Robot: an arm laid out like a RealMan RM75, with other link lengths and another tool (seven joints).
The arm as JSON. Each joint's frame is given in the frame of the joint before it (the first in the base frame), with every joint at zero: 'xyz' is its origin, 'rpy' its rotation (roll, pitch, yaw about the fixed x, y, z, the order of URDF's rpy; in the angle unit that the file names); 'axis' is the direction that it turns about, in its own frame. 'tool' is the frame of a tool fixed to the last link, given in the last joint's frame.
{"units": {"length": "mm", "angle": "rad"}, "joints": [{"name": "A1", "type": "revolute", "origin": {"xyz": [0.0, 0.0, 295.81], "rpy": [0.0, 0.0, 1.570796]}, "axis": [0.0, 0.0, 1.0]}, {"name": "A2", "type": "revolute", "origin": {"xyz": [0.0, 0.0, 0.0], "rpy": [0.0, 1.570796, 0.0]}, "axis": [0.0, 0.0, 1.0]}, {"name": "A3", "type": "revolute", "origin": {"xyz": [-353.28, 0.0, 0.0], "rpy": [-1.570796, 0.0, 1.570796]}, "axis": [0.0, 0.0, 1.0]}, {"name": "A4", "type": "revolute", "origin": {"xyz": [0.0, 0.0, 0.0], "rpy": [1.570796, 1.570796, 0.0]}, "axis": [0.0, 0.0, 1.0]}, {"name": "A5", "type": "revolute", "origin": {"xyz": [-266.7, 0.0, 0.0], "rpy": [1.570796, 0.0, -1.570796]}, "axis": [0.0, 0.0, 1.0]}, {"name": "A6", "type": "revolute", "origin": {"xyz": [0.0, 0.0, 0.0], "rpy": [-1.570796, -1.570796, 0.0]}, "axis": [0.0, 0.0, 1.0]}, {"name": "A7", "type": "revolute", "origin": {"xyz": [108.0, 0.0, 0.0], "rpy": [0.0, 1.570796, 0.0]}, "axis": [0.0, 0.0, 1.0]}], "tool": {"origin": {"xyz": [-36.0, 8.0, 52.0], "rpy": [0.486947, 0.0, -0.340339]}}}
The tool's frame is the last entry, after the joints.
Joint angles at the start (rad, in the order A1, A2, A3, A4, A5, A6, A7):
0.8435 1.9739 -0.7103 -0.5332 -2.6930 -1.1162 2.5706
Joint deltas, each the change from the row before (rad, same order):
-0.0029 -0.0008 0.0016 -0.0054 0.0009 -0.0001 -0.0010
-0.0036 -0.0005 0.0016 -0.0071 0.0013 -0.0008 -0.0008
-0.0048 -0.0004 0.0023 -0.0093 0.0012 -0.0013 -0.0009
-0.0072 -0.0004 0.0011 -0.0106 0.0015 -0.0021 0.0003
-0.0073 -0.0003 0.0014 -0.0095 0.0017 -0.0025 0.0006
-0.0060 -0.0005 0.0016 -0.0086 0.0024 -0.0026 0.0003
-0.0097 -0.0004 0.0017 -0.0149 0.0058 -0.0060 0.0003
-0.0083 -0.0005 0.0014 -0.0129 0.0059 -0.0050 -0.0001
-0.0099 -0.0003 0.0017 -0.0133 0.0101 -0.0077 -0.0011
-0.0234 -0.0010 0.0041 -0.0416 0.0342 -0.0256 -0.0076
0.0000 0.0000 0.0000 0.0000 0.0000 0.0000 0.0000
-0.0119 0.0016 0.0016 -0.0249 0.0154 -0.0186 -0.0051
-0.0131 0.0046 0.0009 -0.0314 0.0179 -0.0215 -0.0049
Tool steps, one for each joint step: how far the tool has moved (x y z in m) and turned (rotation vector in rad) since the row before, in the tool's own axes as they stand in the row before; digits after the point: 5 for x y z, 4 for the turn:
0.00176 -0.00059 -0.00122 0.0042 0.0036 -0.0007
0.00183 -0.00066 -0.00142 0.0048 0.0038 -0.0004
0.00232 -0.00067 -0.00186 0.0057 0.0049 -0.0004
0.00285 0.00027 -0.00247 0.0045 0.0063 0.0011
0.00266 0.00067 -0.00245 0.0037 0.0058 0.0026
0.00229 0.00011 -0.00216 0.0043 0.0046 0.0025
0.00311 -0.00006 -0.00348 0.0072 0.0053 0.0045
0.00267 -0.00028 -0.00303 0.0070 0.0043 0.0038
0.00232 0.00017 -0.00347 0.0080 0.0017 0.0075
0.00460 -0.00359 -0.00932 0.0292 -0.0036 0.0146
0.00000 0.00000 0.00000 0.0000 0.0000 0.0000
0.00082 -0.00171 -0.00497 0.0119 -0.0067 0.0046
-0.00068 -0.00222 -0.00502 0.0147 -0.0098 0.0042

